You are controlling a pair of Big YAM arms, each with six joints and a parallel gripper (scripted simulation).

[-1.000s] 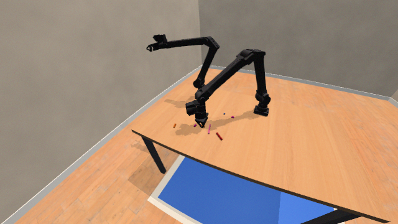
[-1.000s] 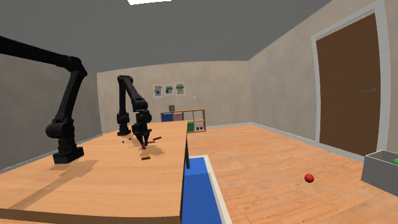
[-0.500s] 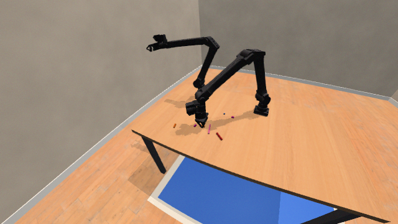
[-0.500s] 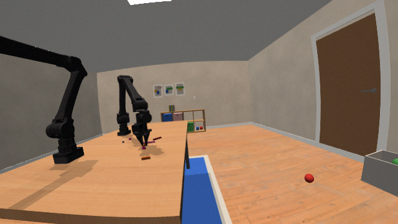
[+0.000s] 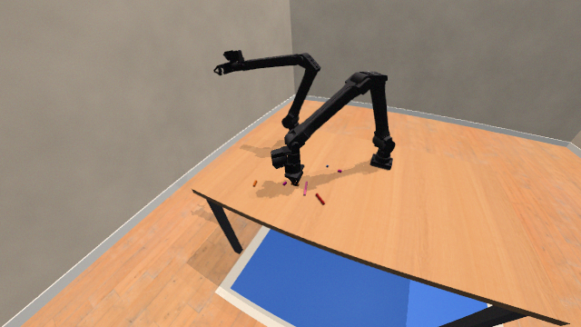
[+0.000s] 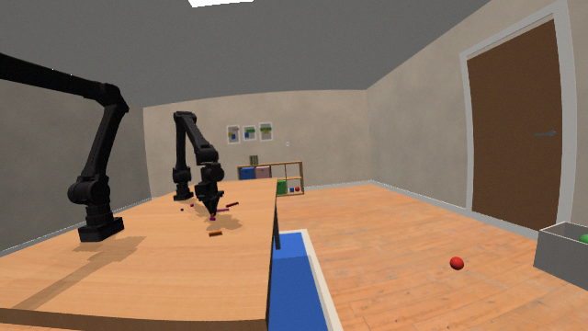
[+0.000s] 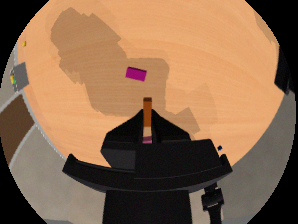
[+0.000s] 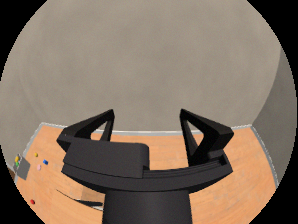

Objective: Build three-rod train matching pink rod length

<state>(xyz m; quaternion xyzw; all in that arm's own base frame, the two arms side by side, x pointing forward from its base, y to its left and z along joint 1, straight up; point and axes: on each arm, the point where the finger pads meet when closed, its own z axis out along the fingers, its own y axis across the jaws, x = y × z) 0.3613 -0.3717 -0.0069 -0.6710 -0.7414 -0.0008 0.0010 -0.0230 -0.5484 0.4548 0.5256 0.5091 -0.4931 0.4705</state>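
Right now the pink rod is 60 mm to the left of my left hand. Round my left hand: tiny blue rod 210 mm behind, 90 mm to the left; red rod 40 mm ahead, 150 mm to the left.
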